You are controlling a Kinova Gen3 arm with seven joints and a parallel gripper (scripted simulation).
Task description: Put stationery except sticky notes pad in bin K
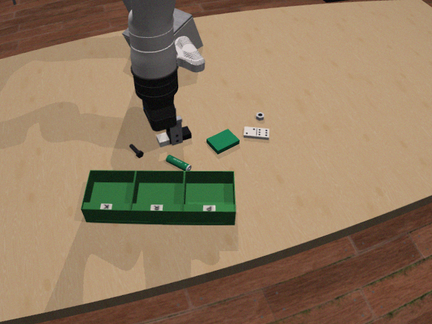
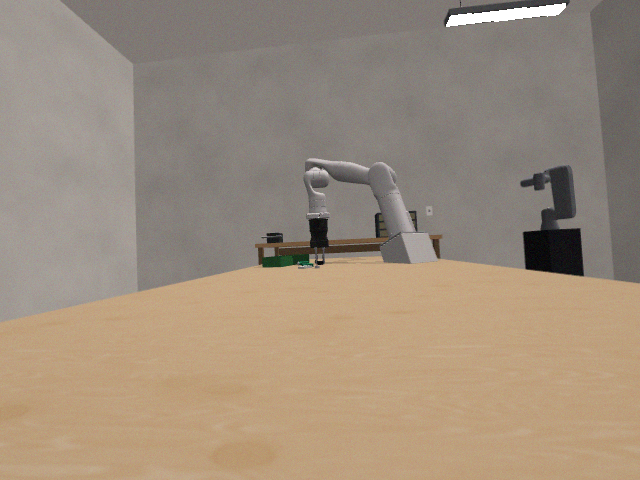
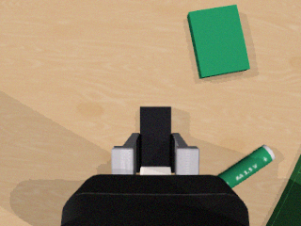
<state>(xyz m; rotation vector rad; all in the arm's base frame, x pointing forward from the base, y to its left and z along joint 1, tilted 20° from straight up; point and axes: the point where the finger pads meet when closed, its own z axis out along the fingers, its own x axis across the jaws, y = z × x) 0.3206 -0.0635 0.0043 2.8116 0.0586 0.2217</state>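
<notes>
Right now my hand is 70 mm short of the green battery, 20 mm to the left of it and 10 mm above it. Round my hand: black-and-white eraser 10 mm to the right, 10 mm below; then sticky notes 50 mm ahead, 80 mm to the left, 10 mm below; then black bolt 10 mm ahead, 80 mm to the right, 10 mm below.
</notes>
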